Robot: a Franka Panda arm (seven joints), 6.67 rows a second.
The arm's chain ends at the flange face. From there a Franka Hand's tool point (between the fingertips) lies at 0.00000 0.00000 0.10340 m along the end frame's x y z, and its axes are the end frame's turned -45 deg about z.
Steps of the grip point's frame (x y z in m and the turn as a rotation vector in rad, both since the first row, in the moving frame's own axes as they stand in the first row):
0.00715 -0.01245 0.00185 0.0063 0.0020 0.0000
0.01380 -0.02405 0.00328 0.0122 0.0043 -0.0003
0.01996 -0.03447 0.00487 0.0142 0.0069 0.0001
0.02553 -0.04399 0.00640 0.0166 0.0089 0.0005
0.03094 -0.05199 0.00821 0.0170 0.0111 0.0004
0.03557 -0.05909 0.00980 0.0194 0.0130 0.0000
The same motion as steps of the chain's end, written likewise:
-0.00343 -0.01325 0.00185 0.0059 -0.0030 0.0000
-0.00667 -0.02556 0.00329 0.0117 -0.0056 -0.0003
-0.00973 -0.03695 0.00488 0.0149 -0.0052 0.0001
-0.01249 -0.04729 0.00642 0.0180 -0.0054 0.0005
-0.01445 -0.05659 0.00823 0.0199 -0.0042 0.0004
-0.01616 -0.06457 0.00983 0.0229 -0.0045 0.0000

